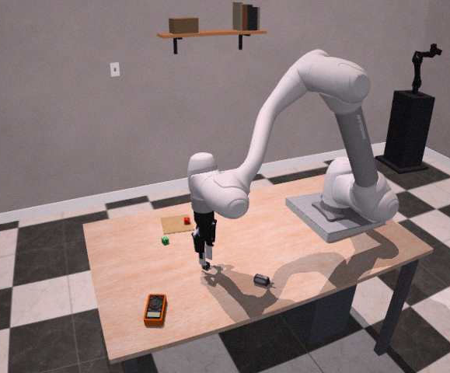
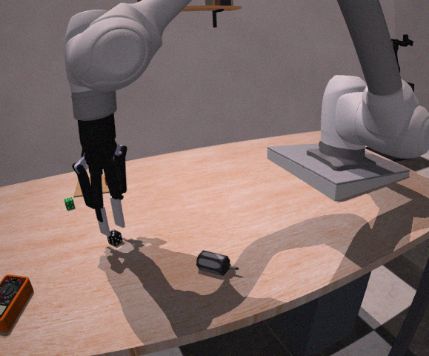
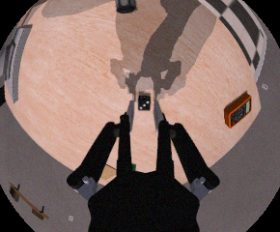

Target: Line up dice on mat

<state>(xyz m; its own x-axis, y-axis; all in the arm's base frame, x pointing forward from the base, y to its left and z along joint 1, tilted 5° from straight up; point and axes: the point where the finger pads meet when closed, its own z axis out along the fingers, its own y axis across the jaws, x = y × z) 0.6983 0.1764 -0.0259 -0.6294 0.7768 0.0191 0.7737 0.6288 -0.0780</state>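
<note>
Right now my hand is 50 mm above the black die. Also, from my hand: orange multimeter 230 mm ahead, 190 mm to the left, 50 mm below; then dark cylindrical part 190 mm behind, 160 mm to the left, 50 mm below; then green die 220 mm to the right, 130 mm ahead, 50 mm below.
</note>
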